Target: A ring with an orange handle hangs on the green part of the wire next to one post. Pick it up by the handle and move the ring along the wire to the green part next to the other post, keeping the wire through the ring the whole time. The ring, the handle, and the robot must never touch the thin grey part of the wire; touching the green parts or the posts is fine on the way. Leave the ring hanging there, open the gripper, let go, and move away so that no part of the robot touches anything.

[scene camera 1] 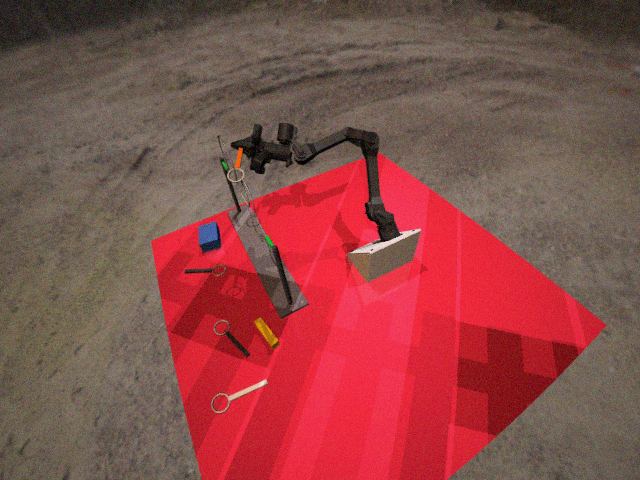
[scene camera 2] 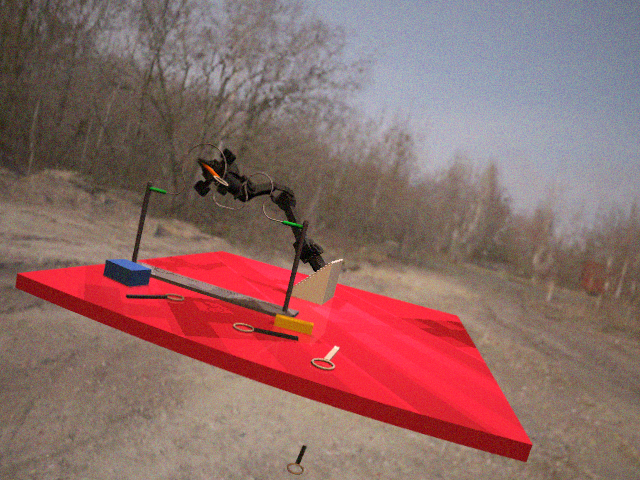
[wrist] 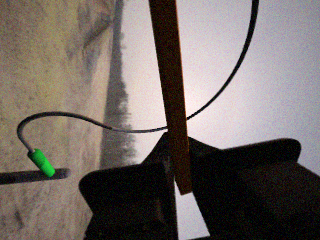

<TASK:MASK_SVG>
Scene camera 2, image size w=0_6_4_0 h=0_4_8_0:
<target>my gripper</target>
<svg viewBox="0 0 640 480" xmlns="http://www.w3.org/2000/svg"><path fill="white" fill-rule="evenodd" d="M222 154L221 157L223 159L221 162L217 159L213 161L199 159L200 161L197 161L203 171L202 176L206 180L205 182L198 180L194 189L202 197L206 196L211 190L209 185L213 181L216 182L214 183L217 186L216 191L222 196L226 195L226 191L234 182L234 177L225 172L223 181L228 184L228 187L221 184L218 185L214 175L202 165L208 165L213 168L213 171L222 179L225 159ZM225 149L222 153L225 155L226 163L231 165L236 156L228 149Z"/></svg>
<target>blue block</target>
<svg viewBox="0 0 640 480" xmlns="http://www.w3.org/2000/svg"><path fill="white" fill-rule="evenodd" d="M106 259L103 275L129 287L150 284L152 269L128 259Z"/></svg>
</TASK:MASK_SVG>
